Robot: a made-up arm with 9 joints.
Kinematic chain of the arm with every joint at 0, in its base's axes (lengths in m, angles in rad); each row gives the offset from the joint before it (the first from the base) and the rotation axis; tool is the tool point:
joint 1: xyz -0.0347 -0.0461 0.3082 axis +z
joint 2: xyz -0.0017 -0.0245 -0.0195 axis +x
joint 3: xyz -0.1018 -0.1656 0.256 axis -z
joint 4: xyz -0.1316 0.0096 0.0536 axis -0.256 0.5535 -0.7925
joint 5: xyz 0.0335 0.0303 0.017 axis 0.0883 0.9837 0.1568
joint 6: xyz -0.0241 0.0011 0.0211 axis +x
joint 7: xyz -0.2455 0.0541 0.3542 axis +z
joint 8: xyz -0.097 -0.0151 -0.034 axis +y
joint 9: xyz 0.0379 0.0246 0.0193 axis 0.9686 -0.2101 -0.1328
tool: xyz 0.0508 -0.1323 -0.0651
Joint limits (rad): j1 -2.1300..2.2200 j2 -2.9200..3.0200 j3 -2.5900..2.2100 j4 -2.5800..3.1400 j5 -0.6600..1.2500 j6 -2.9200..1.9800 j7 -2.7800..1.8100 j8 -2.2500..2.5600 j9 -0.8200..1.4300
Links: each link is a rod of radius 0.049 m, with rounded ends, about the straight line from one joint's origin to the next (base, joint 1, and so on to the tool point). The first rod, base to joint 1, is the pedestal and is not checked.
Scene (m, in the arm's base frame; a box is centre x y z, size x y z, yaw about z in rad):
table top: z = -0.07
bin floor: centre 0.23 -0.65 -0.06 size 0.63 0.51 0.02 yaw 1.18
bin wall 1: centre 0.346 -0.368 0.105 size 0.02 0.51 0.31 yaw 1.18
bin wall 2: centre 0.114 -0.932 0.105 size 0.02 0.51 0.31 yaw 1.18
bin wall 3: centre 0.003 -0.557 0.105 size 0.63 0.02 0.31 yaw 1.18
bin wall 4: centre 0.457 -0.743 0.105 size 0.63 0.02 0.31 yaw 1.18
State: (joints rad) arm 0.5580 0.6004 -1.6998 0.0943 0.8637 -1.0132 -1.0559 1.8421 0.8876
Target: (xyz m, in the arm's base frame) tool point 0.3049 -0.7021 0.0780
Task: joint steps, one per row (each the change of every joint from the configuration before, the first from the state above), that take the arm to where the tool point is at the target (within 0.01 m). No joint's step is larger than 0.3 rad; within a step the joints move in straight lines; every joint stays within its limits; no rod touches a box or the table.
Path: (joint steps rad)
1: 0.0451 -0.2308 -0.1413 -0.0990 -0.1971 -0.2298 -0.2516 -0.1917 0.1842
2: 0.0450 -0.2307 -0.1412 -0.0990 -0.1971 -0.2299 -0.2516 -0.1916 0.1842
3: 0.0073 0.2215 0.0182 -0.0194 -0.0399 -0.0119 0.0436 0.0617 -0.0364
4: 0.0072 0.2215 0.0182 -0.0194 -0.0399 -0.0119 0.0436 0.0616 -0.0365

